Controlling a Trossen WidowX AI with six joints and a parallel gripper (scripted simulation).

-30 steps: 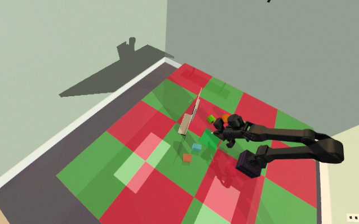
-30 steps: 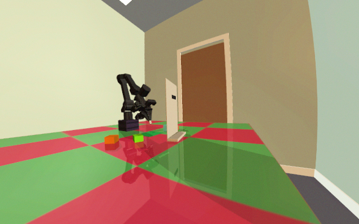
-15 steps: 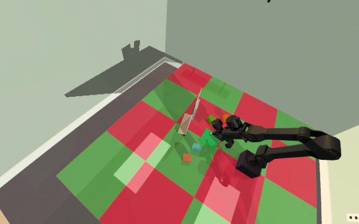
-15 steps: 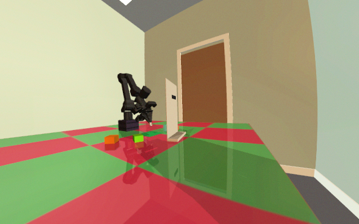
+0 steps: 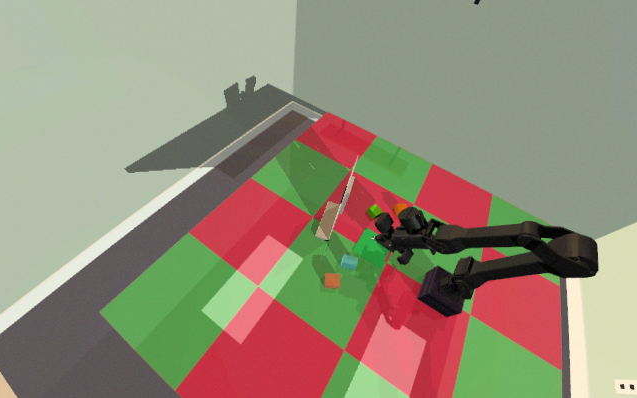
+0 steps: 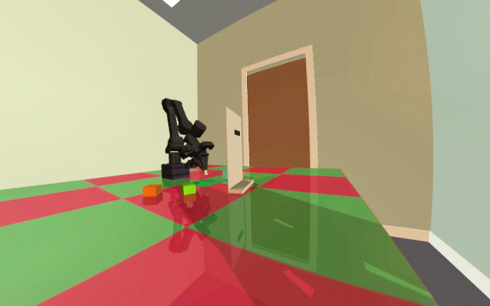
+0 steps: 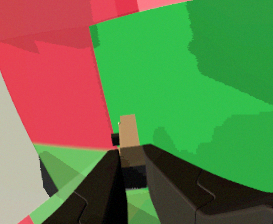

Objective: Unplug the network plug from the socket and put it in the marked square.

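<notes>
My gripper tip is 50 mm above the green square and 10 mm past it. From my gripper tip the other things lie so: beige panel (170 mm ahead, 80 mm above, 20 mm to the right); then network plug (right at my gripper tip); then lime cube (140 mm to the right, 40 mm below, 30 mm ahead).
</notes>
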